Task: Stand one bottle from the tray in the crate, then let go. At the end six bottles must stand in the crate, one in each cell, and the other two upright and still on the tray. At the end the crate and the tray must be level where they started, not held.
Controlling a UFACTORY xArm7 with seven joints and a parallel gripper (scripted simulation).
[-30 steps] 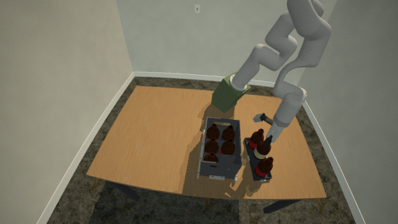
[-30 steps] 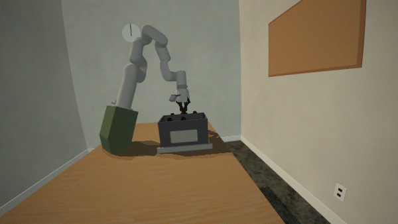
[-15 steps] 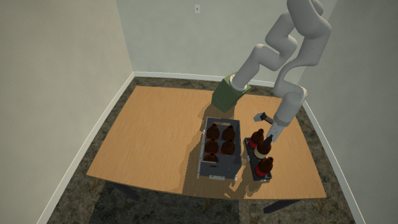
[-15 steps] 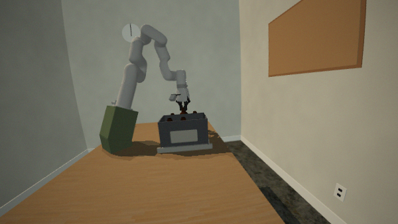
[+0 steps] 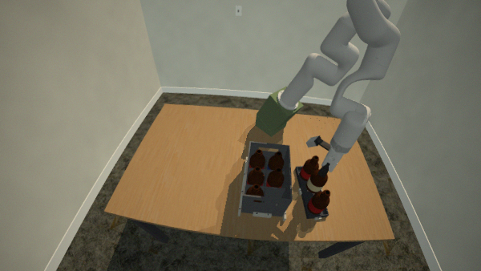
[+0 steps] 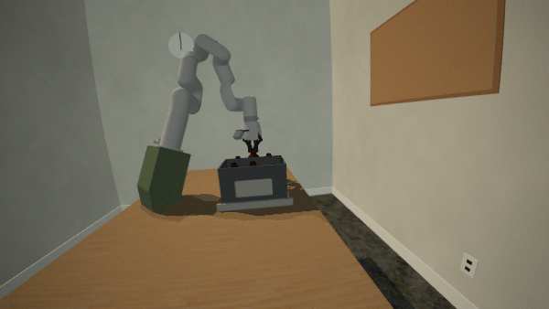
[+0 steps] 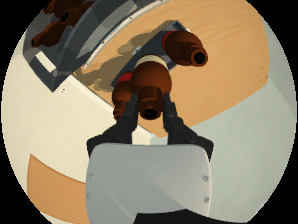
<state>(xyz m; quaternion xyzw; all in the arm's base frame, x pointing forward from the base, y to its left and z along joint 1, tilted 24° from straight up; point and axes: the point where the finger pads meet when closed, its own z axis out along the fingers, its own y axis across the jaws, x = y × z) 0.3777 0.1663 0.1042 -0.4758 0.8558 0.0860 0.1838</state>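
The bottle is 7 cm below my hand. The rest, counted from my hand: grey crate: 3 cm ahead, 23 cm to the right, 11 cm below; narrow tray: 18 cm below.
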